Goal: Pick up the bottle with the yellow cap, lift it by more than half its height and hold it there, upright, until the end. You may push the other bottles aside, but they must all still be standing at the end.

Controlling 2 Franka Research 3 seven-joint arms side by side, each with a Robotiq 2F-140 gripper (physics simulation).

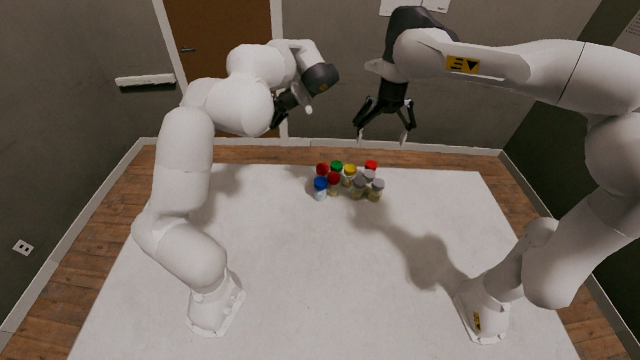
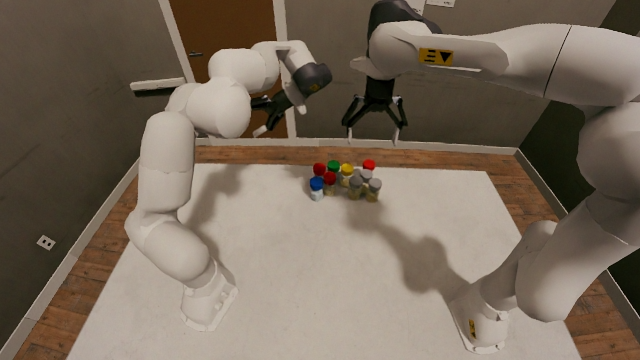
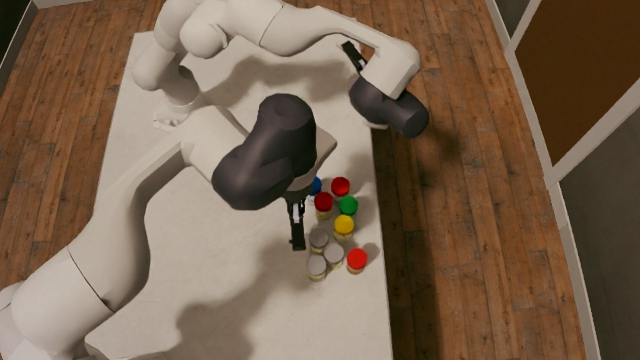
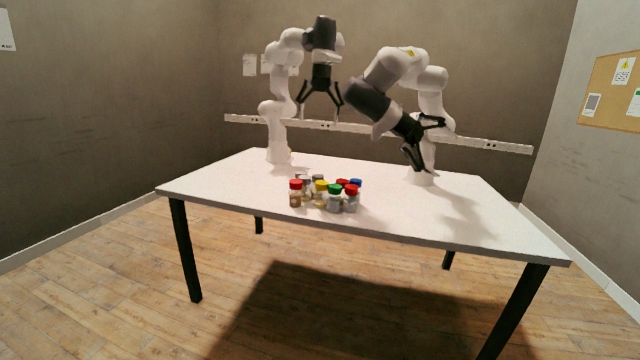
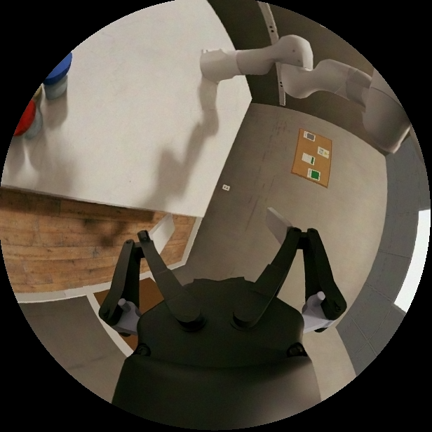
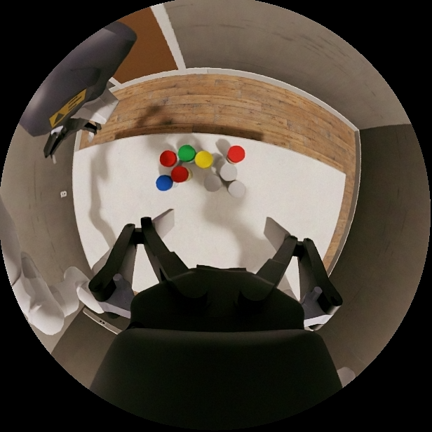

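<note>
The bottle with the yellow cap (image 1: 349, 170) (image 2: 346, 170) (image 3: 344, 225) (image 4: 321, 186) (image 6: 204, 159) stands upright on the table in the middle of the bottle group, with the green-capped bottle (image 1: 336, 166) (image 3: 348, 205) (image 4: 334, 189) (image 6: 187, 153) close beside it. My right gripper (image 1: 381, 138) (image 2: 373, 137) (image 4: 319, 119) (image 6: 219, 221) is open and empty, points down and hangs high above the table, on the robot's side of the bottles. My left gripper (image 5: 219, 219) is open and empty, tilted sideways, away from the bottles.
Around it stand red-capped bottles (image 3: 357, 259) (image 3: 340, 186) (image 3: 323, 202), a blue-capped bottle (image 1: 320, 184) (image 6: 164, 183) and grey-capped bottles (image 3: 318, 238) (image 3: 334, 254) (image 3: 316, 265), all upright. The group is near the far edge of the white table (image 1: 300, 280) (image 4: 425, 210).
</note>
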